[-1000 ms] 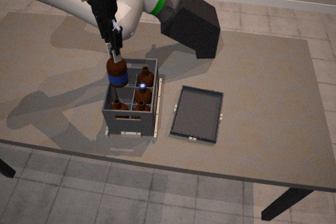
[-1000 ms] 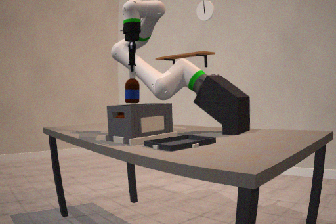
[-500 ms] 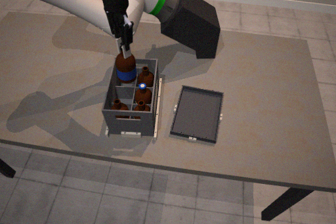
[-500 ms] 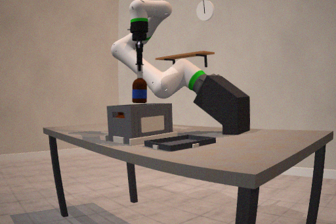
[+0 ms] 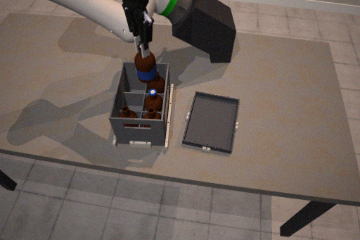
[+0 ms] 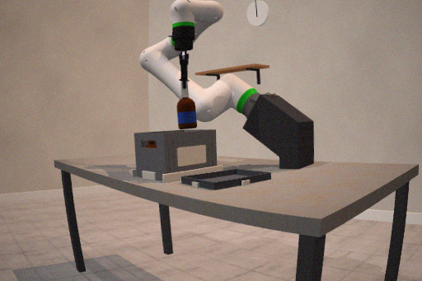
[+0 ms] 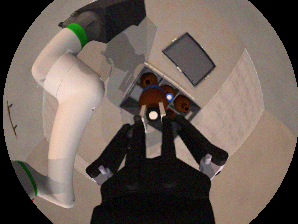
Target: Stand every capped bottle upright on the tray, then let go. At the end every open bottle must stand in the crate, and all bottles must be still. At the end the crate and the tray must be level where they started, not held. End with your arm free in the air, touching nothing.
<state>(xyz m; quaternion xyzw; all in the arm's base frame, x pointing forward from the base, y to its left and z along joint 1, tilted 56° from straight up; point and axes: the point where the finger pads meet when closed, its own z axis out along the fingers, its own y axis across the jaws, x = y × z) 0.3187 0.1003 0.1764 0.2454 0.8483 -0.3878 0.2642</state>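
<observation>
My gripper is now 8 cm above the white-capped bottle. Also, from my hand: open bottle 25 cm below, 4 cm behind, 3 cm to the left; then grey crate 25 cm below, 5 cm ahead, 1 cm to the right; then dark tray 33 cm below, 26 cm to the left, 4 cm ahead.
</observation>
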